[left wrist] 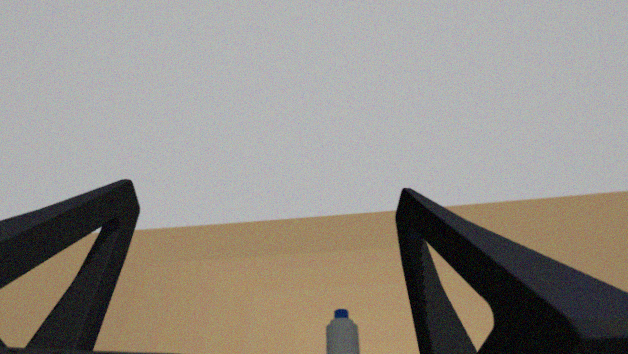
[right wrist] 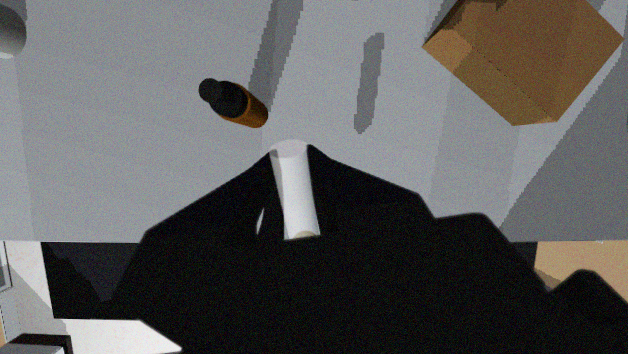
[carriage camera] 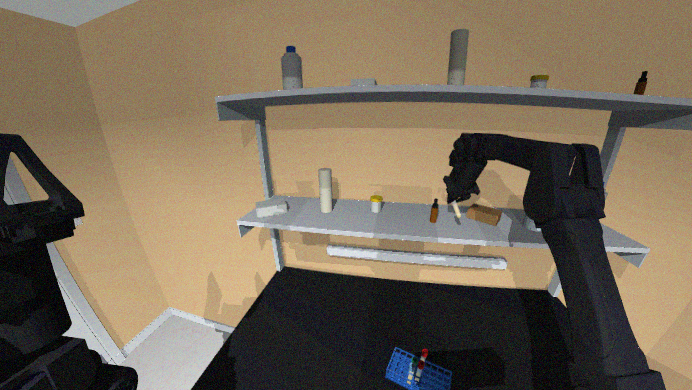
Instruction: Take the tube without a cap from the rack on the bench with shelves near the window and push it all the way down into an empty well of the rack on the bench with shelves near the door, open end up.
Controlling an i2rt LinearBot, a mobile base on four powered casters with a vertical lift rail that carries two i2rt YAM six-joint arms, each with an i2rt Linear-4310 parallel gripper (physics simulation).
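The tube without a cap (carriage camera: 457, 209) (right wrist: 296, 192) is pale and slim. It is between the fingertips of my right gripper (carriage camera: 454, 200) (right wrist: 291, 150), which is shut on it. In the carriage camera it hangs tilted a little from upright, in front of or over the lower shelf. A blue rack (carriage camera: 439, 373) lies low in the carriage camera on the black bench top (carriage camera: 330, 325), holding capped tubes with red and green caps; its lower edge is cut off. My left gripper (left wrist: 269, 198) is open and empty, high up at the left, pointing at the wall and ceiling.
The lower shelf (carriage camera: 400, 222) holds an amber bottle (carriage camera: 434, 212) (right wrist: 252, 112) close to the tube, a brown box (carriage camera: 484, 214) (right wrist: 530, 60), a yellow-lidded jar (carriage camera: 376, 204) and a pale cylinder (carriage camera: 325, 191). The upper shelf (carriage camera: 400, 95) overhangs. A white bar (carriage camera: 415, 257) runs beneath the lower shelf.
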